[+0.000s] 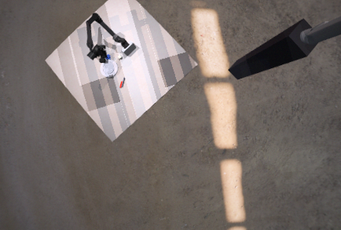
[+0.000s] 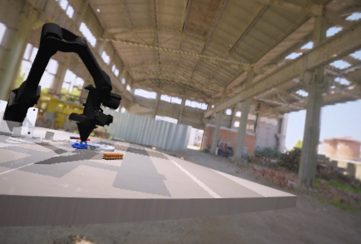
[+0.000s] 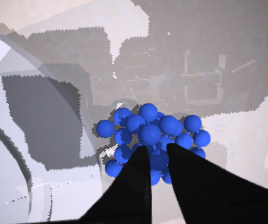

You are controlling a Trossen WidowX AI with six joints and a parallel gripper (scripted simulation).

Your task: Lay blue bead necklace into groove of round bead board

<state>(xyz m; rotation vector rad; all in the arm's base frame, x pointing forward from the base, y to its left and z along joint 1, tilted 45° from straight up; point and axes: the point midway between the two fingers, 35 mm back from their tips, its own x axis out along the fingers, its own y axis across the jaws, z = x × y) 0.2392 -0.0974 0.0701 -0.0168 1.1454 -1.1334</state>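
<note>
The round white bead board lies 80 mm ahead of my gripper tip, 110 mm to the left of it and 20 mm below it. The rest, counted from my gripper tip: small white block 100 mm behind, 120 mm to the left, 10 mm below; red pen-like object 90 mm ahead, 340 mm to the left, 20 mm below.
</note>
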